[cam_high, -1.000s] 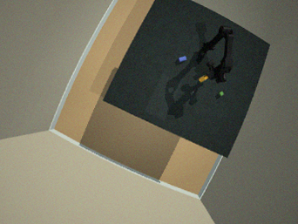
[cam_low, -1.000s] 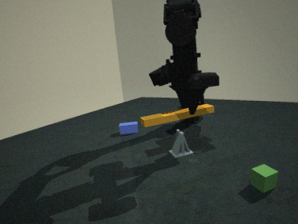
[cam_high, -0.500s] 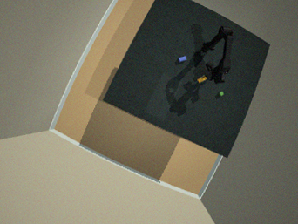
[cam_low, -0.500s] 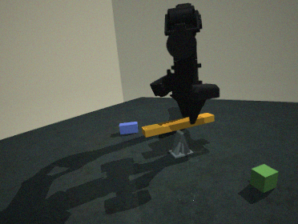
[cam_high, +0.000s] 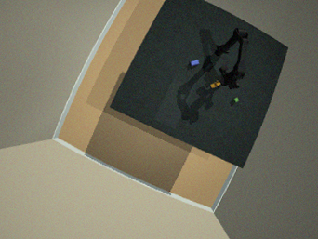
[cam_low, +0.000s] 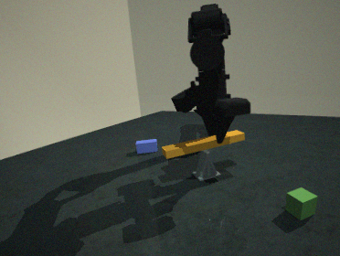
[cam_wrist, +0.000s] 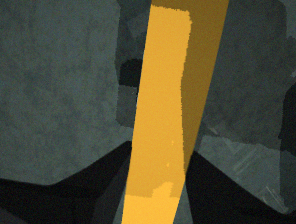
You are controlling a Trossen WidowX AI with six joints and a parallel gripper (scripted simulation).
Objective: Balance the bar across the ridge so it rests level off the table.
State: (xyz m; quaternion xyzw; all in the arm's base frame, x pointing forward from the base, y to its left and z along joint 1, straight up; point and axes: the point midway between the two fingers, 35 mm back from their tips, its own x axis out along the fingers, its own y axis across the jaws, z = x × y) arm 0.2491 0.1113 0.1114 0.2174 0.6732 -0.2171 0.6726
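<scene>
The orange bar lies 20 mm ahead of my gripper tip and 20 mm to the right of it. Also, from my gripper tip: blue block 40 mm behind, 270 mm to the right, 60 mm below; then green cube 80 mm ahead, 190 mm to the left, 60 mm below.
</scene>
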